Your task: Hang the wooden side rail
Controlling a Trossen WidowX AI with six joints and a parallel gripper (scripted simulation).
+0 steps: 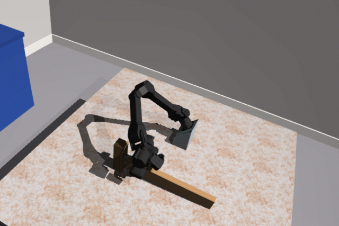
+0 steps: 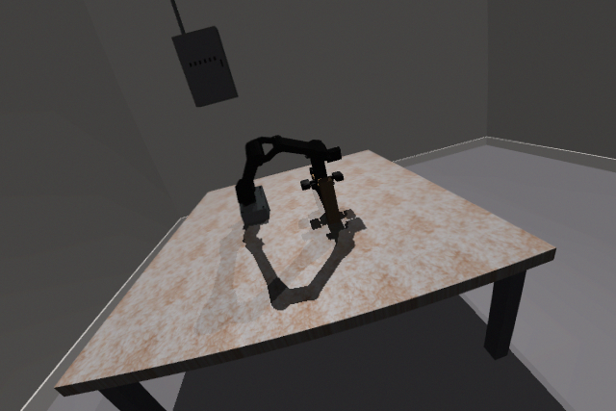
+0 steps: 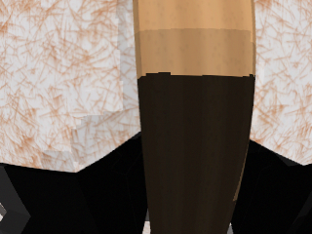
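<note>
Right now my gripper tip is 120 mm to the left of the headboard post, 40 mm below it and 10 mm past it.
</note>
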